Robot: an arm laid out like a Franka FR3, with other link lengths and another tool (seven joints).
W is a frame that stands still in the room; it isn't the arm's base.
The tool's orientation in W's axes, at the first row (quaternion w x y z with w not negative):
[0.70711 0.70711 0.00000 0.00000]
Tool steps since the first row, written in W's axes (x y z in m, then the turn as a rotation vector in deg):
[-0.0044 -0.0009 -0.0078 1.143 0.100 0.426]
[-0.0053 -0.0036 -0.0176 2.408 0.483 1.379]
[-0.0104 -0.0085 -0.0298 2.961 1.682 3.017]
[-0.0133 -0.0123 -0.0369 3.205 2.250 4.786]
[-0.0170 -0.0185 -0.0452 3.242 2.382 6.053]
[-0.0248 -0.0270 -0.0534 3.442 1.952 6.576]
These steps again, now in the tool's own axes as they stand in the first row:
[-0.0044 -0.0078 0.0009 1.143 0.426 -0.100]
[-0.0053 -0.0176 0.0036 2.408 1.379 -0.483]
[-0.0104 -0.0298 0.0085 2.961 3.017 -1.682]
[-0.0133 -0.0369 0.0123 3.205 4.786 -2.250]
[-0.0170 -0.0452 0.0185 3.242 6.053 -2.382]
[-0.0248 -0.0534 0.0270 3.442 6.576 -1.952]

